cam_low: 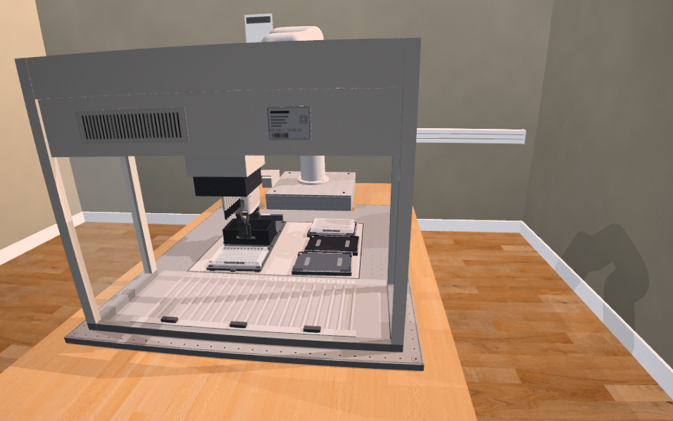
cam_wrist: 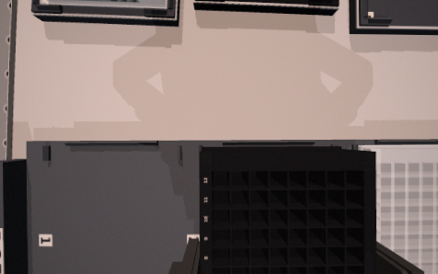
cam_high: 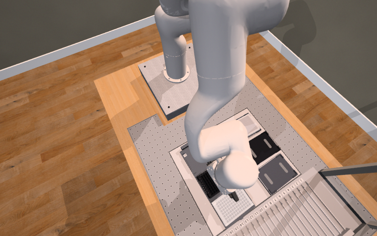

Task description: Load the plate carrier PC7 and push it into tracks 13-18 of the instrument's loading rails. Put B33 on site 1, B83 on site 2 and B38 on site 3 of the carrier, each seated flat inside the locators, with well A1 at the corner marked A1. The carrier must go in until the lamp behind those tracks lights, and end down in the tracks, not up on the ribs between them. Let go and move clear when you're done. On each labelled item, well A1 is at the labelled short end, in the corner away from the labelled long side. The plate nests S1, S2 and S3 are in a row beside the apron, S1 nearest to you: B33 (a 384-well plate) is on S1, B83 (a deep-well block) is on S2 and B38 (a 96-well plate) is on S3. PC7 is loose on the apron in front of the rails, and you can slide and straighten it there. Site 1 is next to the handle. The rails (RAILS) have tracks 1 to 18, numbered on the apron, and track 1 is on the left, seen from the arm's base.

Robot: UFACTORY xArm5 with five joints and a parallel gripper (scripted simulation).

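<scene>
Now: hand 10 mm past the plate carrier PC7 and 40 mm above it. The rest, counted from my hand: black deep-well block B83: 10 mm below; then plate nest S3: 80 mm ahead, 230 mm to the left, 50 mm below; then plate nest S2: 30 mm behind, 230 mm to the left, 50 mm below.
</scene>
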